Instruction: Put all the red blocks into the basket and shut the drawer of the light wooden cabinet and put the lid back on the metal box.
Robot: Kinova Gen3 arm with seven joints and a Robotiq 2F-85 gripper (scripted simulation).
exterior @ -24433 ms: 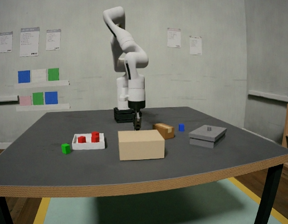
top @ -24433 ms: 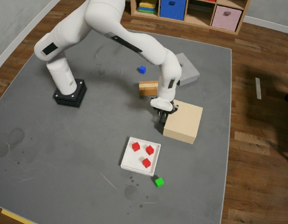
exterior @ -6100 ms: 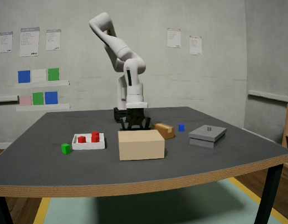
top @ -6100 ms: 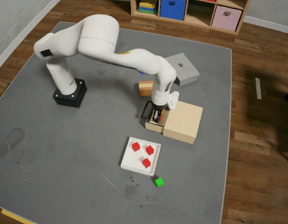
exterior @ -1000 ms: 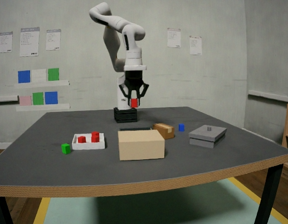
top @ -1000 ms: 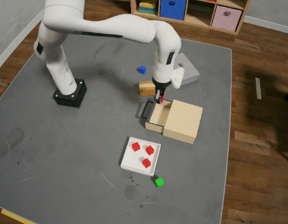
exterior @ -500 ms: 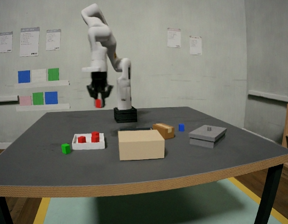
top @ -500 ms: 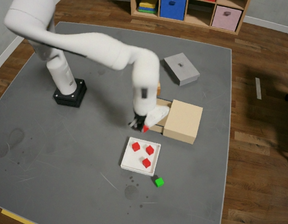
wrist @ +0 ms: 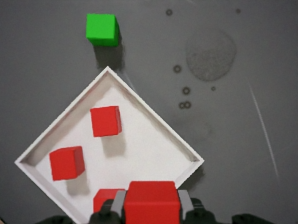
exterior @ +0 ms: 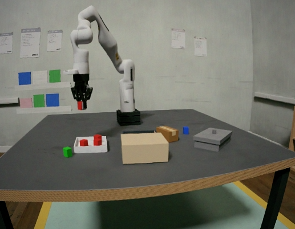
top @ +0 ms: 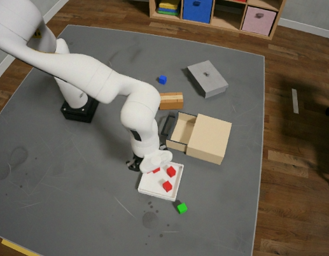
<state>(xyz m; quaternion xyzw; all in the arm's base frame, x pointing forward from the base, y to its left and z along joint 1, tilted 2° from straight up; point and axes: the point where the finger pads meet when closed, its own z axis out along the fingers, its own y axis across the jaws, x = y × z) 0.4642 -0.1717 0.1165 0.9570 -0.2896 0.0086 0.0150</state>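
Right now the white basket is 180 mm below my hand, 40 mm to the left of it and 30 mm ahead of it. The rest, counted from my hand: cardboard box 390 mm to the left, 150 mm below, 100 mm behind; then green block 170 mm below, 150 mm ahead, 40 mm to the right; then light wooden cabinet 270 mm to the left, 150 mm below, 80 mm ahead.
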